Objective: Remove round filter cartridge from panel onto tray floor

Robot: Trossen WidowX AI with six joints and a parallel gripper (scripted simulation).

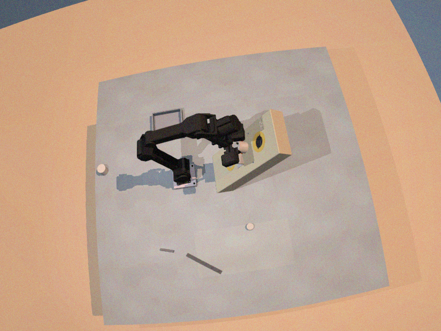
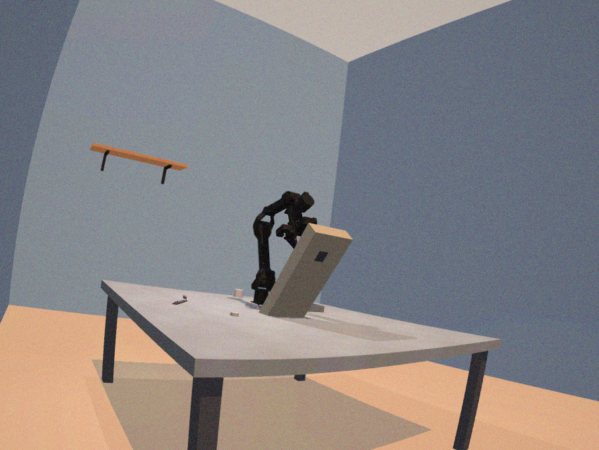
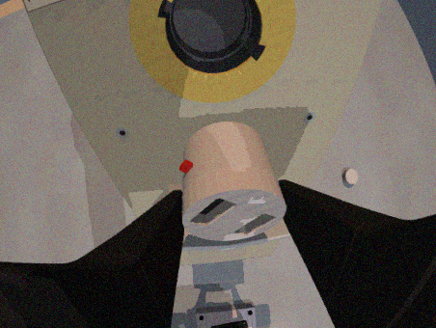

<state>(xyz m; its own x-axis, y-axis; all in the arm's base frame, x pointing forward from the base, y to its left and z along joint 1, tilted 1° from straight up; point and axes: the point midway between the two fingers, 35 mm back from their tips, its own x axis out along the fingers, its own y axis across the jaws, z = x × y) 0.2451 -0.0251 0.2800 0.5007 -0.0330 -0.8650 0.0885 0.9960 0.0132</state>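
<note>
Right now my gripper tip is 310 mm to the right of the grey tray, 290 mm past it and 260 mm above it. From my gripper tip the other things lie so: round filter cartridge: right at my gripper tip.
</note>
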